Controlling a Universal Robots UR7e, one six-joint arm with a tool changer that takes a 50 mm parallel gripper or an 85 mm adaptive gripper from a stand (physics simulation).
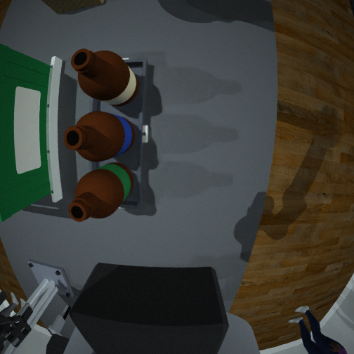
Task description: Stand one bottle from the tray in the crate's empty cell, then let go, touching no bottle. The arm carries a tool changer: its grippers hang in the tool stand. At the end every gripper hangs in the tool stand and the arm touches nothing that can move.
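Note:
Three brown bottles stand in a dark grey tray [144,165]: one with a cream band [106,75] at the top, one with a blue band [102,136] in the middle, one with a green band [99,192] at the bottom. All three mouths are open. The green crate [7,130] stands at the left edge, with a white label and a pale strip along its near edge; its cells do not show. A black block fills the bottom middle. No gripper fingers show on the arm.
At the lower left is the tool stand, with a metal foot plate [42,270], silver bars and dark gripper-like parts [15,325]. A tan object [75,4] is at the top left. Wooden floor lies beyond the table's right edge. A person's legs [307,330] show at the lower right.

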